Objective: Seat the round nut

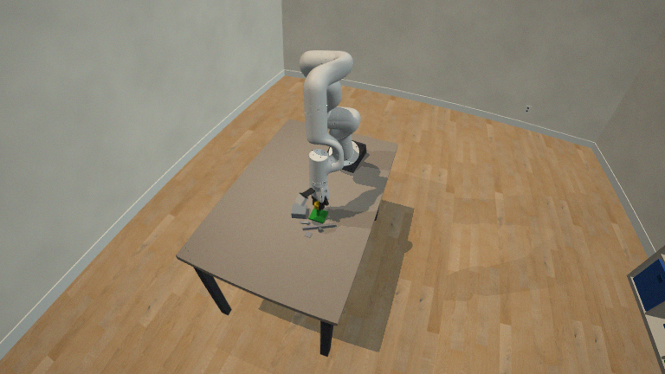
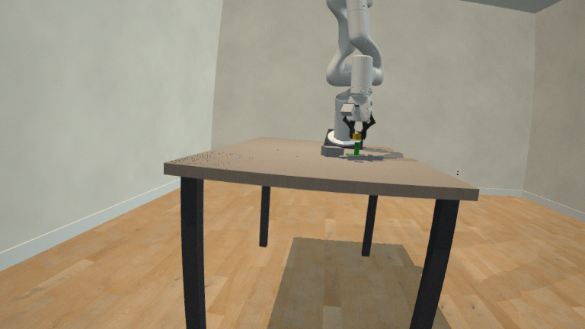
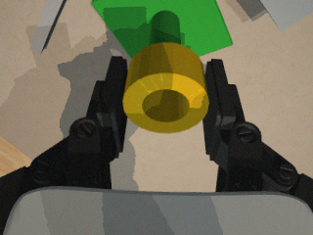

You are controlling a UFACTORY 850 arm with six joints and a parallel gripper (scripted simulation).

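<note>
My hand is 3 cm short of the grey block, 10 cm to the left of it and 8 cm above it.
</note>
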